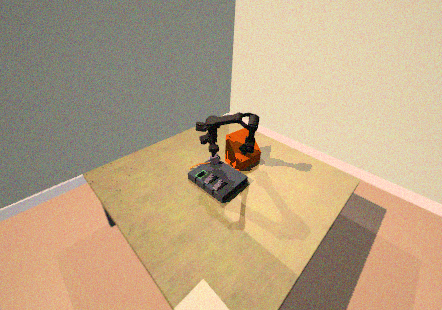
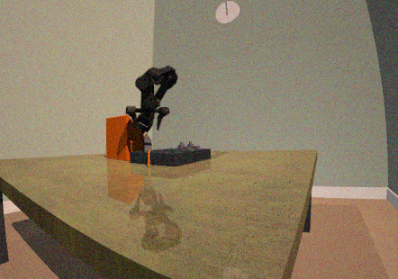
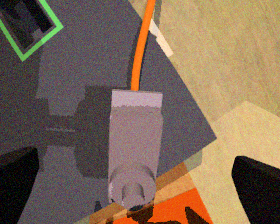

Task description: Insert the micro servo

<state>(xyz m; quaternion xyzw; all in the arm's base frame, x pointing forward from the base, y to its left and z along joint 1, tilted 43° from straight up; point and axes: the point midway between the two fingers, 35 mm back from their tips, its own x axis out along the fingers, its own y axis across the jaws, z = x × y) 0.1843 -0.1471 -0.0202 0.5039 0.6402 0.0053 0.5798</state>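
The dark grey deck lies 120 mm below my gripper tip, 100 mm to the left of it and 20 mm ahead of it.
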